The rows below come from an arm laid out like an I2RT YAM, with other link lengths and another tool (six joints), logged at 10 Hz.
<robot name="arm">
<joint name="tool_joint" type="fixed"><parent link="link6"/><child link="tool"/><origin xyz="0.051 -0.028 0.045" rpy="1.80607 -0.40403 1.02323"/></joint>
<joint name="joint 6" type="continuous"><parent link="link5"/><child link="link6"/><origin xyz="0.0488 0 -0.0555" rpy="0 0 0"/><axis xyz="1 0 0"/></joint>
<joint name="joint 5" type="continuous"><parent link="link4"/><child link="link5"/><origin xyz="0.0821 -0.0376 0.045" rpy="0 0 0"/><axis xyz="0 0 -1"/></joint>
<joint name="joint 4" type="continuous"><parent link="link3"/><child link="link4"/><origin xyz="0.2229 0.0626 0.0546" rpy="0 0 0"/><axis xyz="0 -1 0"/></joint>
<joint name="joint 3" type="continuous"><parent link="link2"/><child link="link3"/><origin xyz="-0.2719 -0.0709 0" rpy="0 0 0"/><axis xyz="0 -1 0"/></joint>
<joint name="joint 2" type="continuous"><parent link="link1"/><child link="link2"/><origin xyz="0.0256 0.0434 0.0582" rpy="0 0 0"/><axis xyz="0 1 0"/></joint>
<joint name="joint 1" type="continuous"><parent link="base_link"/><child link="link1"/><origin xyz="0 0 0.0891" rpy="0 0 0"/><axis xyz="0 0 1"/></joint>
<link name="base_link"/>
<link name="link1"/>
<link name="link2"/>
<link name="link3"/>
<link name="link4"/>
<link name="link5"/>
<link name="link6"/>
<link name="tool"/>
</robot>
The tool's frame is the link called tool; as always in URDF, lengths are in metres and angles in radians. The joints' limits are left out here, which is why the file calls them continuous.
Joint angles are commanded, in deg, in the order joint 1, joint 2, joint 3, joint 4, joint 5, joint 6. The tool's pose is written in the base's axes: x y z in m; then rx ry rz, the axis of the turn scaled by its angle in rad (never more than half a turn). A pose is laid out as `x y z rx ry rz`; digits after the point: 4 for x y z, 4 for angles.
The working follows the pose.
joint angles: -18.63, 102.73, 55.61, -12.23, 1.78, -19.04
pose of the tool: 0.3784 -0.1459 0.1512 2.1793 1.1438 -0.1337
Where each joint sits with the arm in this pose, in the base's axes (m; each line is computed from the numbers above, not from the rounded line before):
joint 1: 0.0000 0.0000 0.0891
joint 2: 0.0381 0.0329 0.1473
joint 3: 0.0722 -0.0534 0.4125
joint 4: 0.2739 -0.0553 0.2863
joint 5: 0.3382 -0.1167 0.2386
joint 6: 0.3161 -0.1108 0.1684
the tool: 0.3784 -0.1459 0.1512

